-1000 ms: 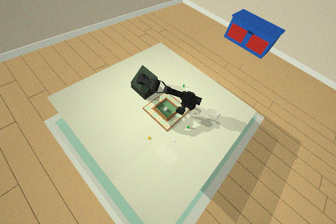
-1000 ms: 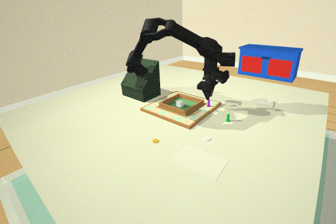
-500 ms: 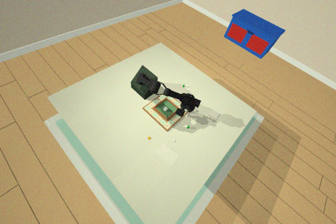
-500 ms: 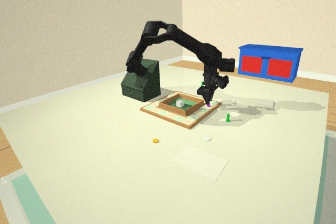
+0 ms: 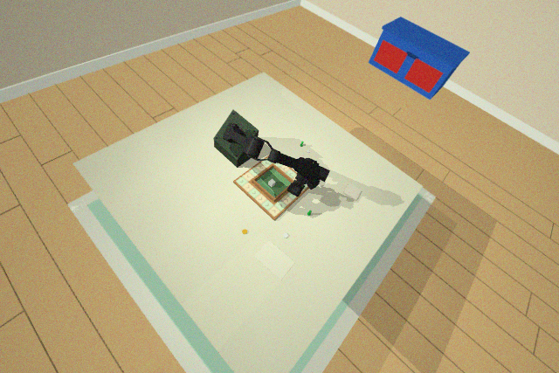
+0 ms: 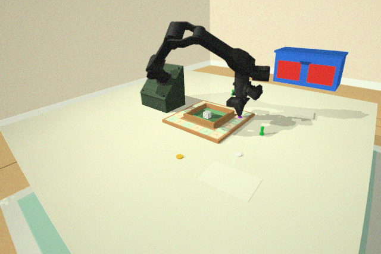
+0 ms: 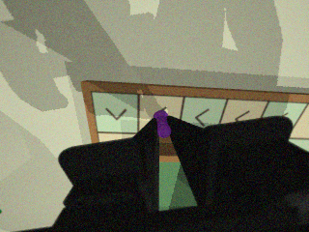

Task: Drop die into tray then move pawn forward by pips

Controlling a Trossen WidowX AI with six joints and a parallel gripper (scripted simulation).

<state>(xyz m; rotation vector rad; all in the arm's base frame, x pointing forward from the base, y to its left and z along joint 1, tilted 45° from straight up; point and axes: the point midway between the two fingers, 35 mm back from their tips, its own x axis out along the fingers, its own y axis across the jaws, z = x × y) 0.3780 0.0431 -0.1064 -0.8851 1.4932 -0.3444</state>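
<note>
Right now my gripper tip is 100 mm past the green dice tray, 80 mm to the left of it and 10 mm above it. Round my gripper tip: white die (100 mm behind, 90 mm to the right); then white block (180 mm ahead, 240 mm to the left, 20 mm below); then purple pawn (10 mm above).
</note>
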